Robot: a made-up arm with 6 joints. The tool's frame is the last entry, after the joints.
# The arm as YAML. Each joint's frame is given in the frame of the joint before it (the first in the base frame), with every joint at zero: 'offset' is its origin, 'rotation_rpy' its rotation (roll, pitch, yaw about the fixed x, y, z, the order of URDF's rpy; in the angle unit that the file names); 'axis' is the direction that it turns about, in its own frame. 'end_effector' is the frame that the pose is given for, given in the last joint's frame.
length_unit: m
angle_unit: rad
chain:
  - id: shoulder
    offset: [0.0, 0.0, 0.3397]
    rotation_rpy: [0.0, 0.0, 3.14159]
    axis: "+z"
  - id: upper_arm
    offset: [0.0, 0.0, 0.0]
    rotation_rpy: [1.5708, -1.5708, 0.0]
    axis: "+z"
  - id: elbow
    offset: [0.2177, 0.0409, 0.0]
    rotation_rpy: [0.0, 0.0, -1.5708]
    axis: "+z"
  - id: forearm
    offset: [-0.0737, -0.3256, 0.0]
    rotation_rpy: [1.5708, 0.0, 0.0]
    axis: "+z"
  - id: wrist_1
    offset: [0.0, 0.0, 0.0]
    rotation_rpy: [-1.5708, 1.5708, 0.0]
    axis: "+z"
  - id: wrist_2
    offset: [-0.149, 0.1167, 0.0]
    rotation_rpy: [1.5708, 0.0, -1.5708]
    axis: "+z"
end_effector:
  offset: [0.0, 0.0, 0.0]
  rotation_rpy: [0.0, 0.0, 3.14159]
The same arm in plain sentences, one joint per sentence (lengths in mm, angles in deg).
The arm has six revolute joints in a row. What follows holds with every joint at zero, and every direction is one of the base frame's. Joint 1 lies 339.7 mm along +z from the base frame's origin and rotates about +z. Joint 2 lies at the same point as joint 1 and rotates about +y. Joint 3 lies 40.9 mm along +x and 217.7 mm along +z from joint 2 and rotates about +y. Joint 4 lies 73.7 mm along +x and 325.6 mm along -z from joint 3 and rotates about -z. Joint 5 lies at the same point as joint 4 and rotates about +y. Joint 6 lies 116.7 mm along +x and 149 mm along -z from joint 5 and rotates about -z. The tool frame, which is the frame that the pose is given for, lies at the same point as joint 6; its axes are the base frame's turned by roll 180, pitch 0 and yaw 0 deg (as in URDF: about the fixed x, then y, then z).
